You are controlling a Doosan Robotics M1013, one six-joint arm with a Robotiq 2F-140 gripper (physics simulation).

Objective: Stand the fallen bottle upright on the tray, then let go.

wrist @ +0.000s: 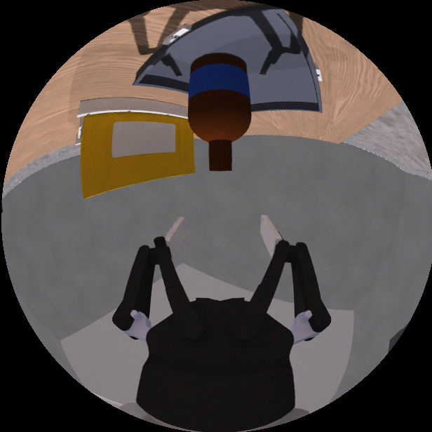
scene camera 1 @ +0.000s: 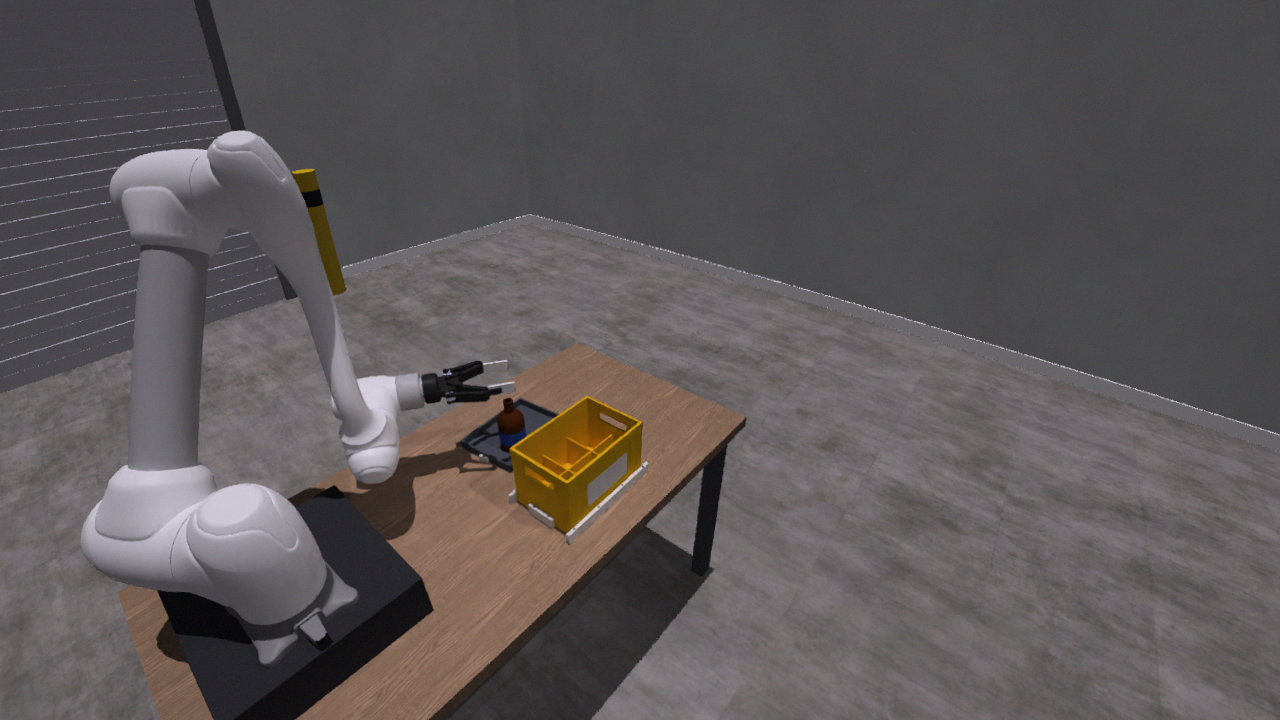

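Where they show: gripper, fingertip midpoint: (scene camera 1: 511,375); arm's base, link origin: (scene camera 1: 293,603).
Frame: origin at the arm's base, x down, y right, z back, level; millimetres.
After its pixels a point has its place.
The brown bottle with a blue label (scene camera 1: 511,428) @[y -86, x 16, z -625 mm] (wrist: 220,115) stands upright on the dark grey tray (scene camera 1: 533,416) @[y -167, x 103, z -774 mm] (wrist: 290,82), its neck pointing up. In the scene view the crate hides part of the tray. My gripper (scene camera 1: 511,376) @[y -108, x -128, z -664 mm] (wrist: 222,224) is open and empty. Its fingers are level and apart from the bottle, a little above its neck. In the wrist view the bottle shows beyond and between the lines of the two fingertips.
A yellow crate with inner dividers (scene camera 1: 546,498) @[y 161, x 28, z -508 mm] (wrist: 97,160) stands close beside the tray, on a base with white edge strips. The wooden table (scene camera 1: 474,555) @[y 97, x 108, z -332 mm] (wrist: 45,100) carries them and the arm's black base block (scene camera 1: 375,555) @[y 22, x -2, z -160 mm].
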